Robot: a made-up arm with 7 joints. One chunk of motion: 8 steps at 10 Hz.
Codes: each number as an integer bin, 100 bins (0 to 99) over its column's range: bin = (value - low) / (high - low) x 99, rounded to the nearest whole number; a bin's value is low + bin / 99 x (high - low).
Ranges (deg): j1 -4.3..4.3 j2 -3.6..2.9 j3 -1.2..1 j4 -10.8..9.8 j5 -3.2..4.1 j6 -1.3..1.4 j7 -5..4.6
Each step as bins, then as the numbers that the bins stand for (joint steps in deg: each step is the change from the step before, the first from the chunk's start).
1 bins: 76 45 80 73 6 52 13
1 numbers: 2.302 -0.645 0.578 4.390 -2.758 0.118 -3.739
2 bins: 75 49 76 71 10 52 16
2 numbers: 2.215 -0.383 0.489 3.974 -2.463 0.118 -3.448
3 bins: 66 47 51 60 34 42 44
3 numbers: 1.433 -0.514 -0.067 1.685 -0.693 -0.155 -0.733
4 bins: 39 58 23 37 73 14 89
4 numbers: -0.912 0.208 -0.689 -3.101 2.183 -0.918 3.630
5 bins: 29 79 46 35 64 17 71
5 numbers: -1.781 1.587 -0.178 -3.517 1.519 -0.836 1.885
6 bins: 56 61 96 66 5 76 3
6 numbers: 0.565 0.405 0.933 2.933 -2.831 0.773 -4.709
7 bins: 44 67 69 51 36 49 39
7 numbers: -0.478 0.799 0.333 -0.188 -0.545 0.036 -1.218
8 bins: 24 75 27 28 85 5 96
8 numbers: -2.215 1.324 -0.600 -4.974 3.068 -1.164 4.309
